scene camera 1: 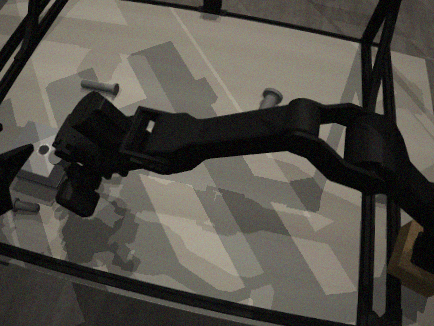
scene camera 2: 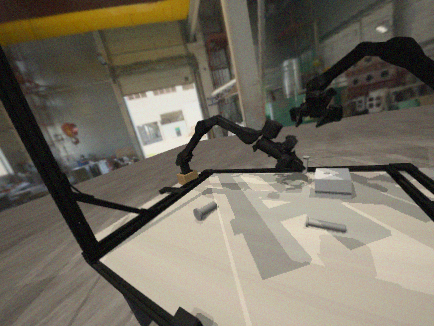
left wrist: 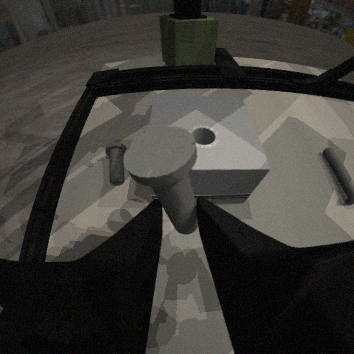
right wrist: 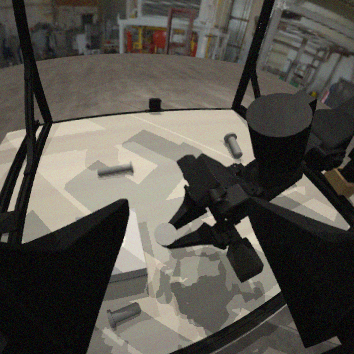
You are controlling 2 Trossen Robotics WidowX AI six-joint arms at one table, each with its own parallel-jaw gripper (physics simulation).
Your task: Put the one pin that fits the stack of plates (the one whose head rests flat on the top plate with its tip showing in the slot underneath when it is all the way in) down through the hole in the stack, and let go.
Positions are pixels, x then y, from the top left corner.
Labels:
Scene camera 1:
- left gripper: 68, 165
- grey stack of plates: 37, 170
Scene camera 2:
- left gripper: 305, 167
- right gripper: 305, 126
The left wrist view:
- left gripper: 178, 205
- grey stack of plates: 230, 163
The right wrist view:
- left gripper: 165, 239
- right gripper: 188, 205
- grey stack of plates: 130, 264

